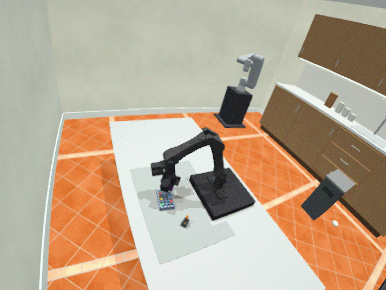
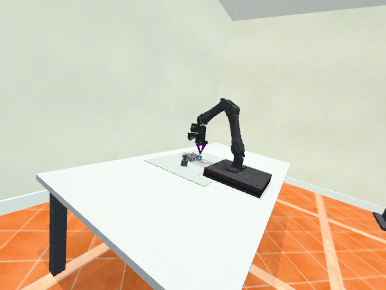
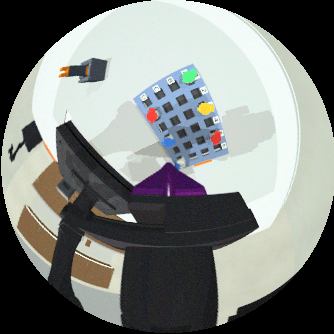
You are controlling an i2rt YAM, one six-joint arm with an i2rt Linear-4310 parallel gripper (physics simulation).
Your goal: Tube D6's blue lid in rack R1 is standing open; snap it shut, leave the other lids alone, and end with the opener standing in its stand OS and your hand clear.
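Frame: origin at the arm's base, x ahead, y left, z up, level; millimetres.
Seen in the pictures: gripper, fingertip midpoint: (image 1: 171,190) (image 2: 200,153) (image 3: 168,165); arm's base, origin of the base link: (image 1: 216,186) (image 2: 236,168) (image 3: 91,191).
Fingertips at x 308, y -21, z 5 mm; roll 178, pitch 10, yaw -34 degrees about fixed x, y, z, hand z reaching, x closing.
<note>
Offsets run from my fingertips to a thing's middle. "*": to the spot under its first point. Level surfaces: height alone.
Rack R1 {43 mm ahead, 29 mm left, 25 mm down} (image 1: 169,208) (image 2: 192,159) (image 3: 223,151) is a blue grid on the mat. At its D6 corner a pale tube {* 15 mm ahead, 9 mm right, 13 mm down} (image 3: 181,161) has a small blue lid {8 mm ahead, 10 mm right, 6 mm down} (image 3: 177,166) that appears to stand up at its side, partly hidden by the fingertips. My gripper (image 1: 171,188) (image 2: 201,151) (image 3: 168,165) is shut and empty, its purple tips together above and beside that corner; contact cannot be told. The dark opener {24 mm back, 207 mm left, 8 mm down} (image 3: 77,71), with orange prongs, stands in the dark grey stand OS {24 mm back, 207 mm left, 34 mm down} (image 1: 185,223) (image 2: 184,162) (image 3: 97,70), apart from the rack.
Other lids on the rack are green {76 mm ahead, 80 mm left, 14 mm down} (image 3: 189,76), yellow {73 mm ahead, 41 mm left, 14 mm down} (image 3: 205,108), red {17 mm ahead, 65 mm left, 14 mm down} (image 3: 152,115), another red {70 mm ahead, 3 mm left, 14 mm down} (image 3: 216,137) and blue {14 mm ahead, 26 mm left, 14 mm down} (image 3: 168,142). The grey mat {54 mm down} (image 1: 170,247) lies on the white table {57 mm down} (image 1: 260,250) (image 2: 150,215). My black arm base (image 1: 237,205) (image 2: 250,182) stands beside the mat.
</note>
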